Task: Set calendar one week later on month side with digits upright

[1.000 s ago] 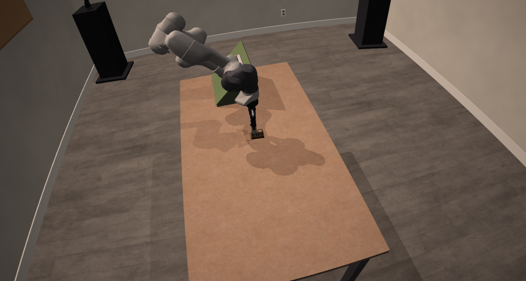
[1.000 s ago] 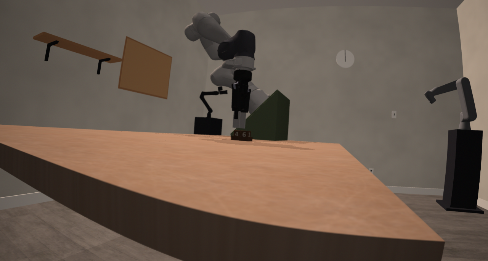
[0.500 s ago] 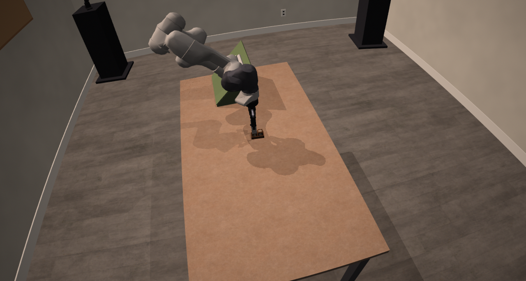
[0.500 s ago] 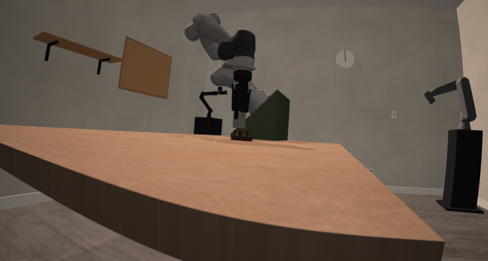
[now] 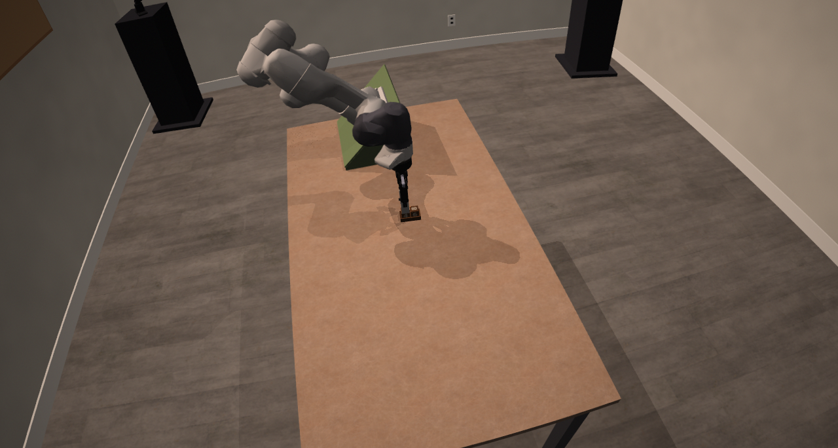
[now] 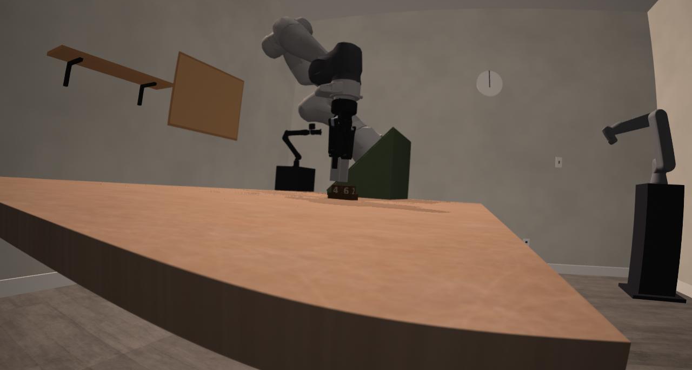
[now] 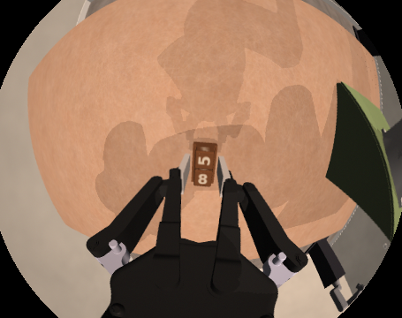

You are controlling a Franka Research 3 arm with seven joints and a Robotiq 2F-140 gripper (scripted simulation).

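Now: hand 20 mm to the right of the brown calendar tray and 70 mm above it.
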